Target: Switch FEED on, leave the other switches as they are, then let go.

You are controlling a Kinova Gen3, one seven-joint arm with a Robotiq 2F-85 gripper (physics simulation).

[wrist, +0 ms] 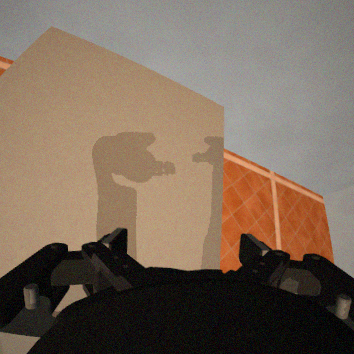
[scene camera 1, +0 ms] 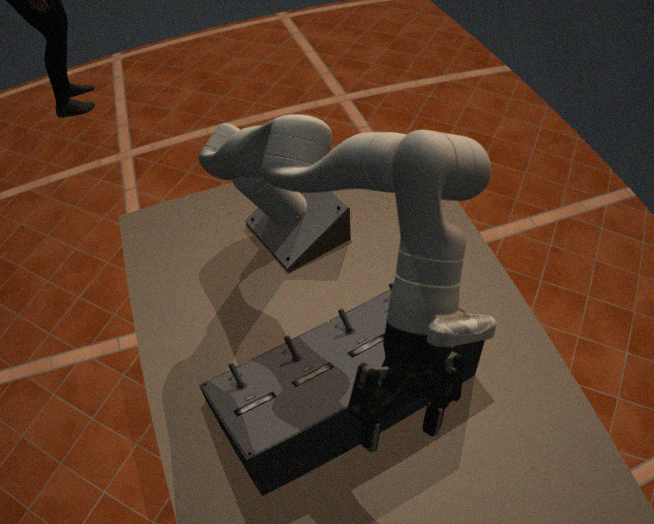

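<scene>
A dark grey switch box (scene camera 1: 305,406) stands on the table in the scene view. Three upright levers show on its top: a left one (scene camera 1: 236,376), a middle one (scene camera 1: 292,349) and one farther right (scene camera 1: 345,321). The tip of another lever (scene camera 1: 390,286) shows beside the arm, which hides the box's right part. The labels are too small to read, so I cannot tell which switch is FEED. My gripper (scene camera 1: 402,428) (wrist: 183,243) is open and empty, pointing down near the box's front long side, in front of its right half. No switch shows in the wrist view.
The table (scene camera 1: 518,393) (wrist: 170,225) carries the wedge-shaped arm base (scene camera 1: 322,223) behind the box. The arm reaches over the box's right part. Arm shadows fall on the table. The tiled floor (scene camera 1: 70,305) (wrist: 250,200) lies beyond the table edges. A figure's dark legs (scene camera 1: 54,54) stand far back left.
</scene>
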